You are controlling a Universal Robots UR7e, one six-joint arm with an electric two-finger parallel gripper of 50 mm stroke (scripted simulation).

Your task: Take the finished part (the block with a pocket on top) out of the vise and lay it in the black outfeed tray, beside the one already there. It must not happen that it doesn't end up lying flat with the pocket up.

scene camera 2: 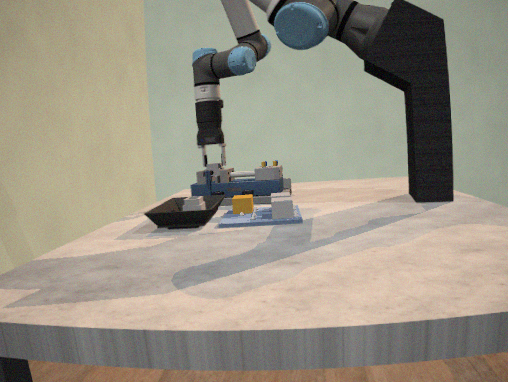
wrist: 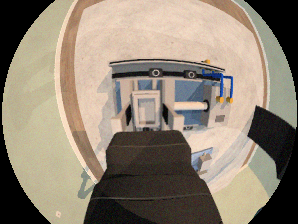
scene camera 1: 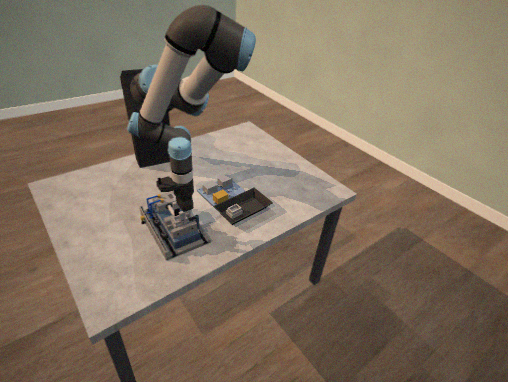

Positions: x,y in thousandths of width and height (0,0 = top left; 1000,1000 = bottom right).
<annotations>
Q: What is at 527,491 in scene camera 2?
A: A vise.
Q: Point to a vise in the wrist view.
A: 622,408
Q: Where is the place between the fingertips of my gripper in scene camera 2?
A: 422,436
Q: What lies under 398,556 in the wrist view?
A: My gripper.
</annotations>
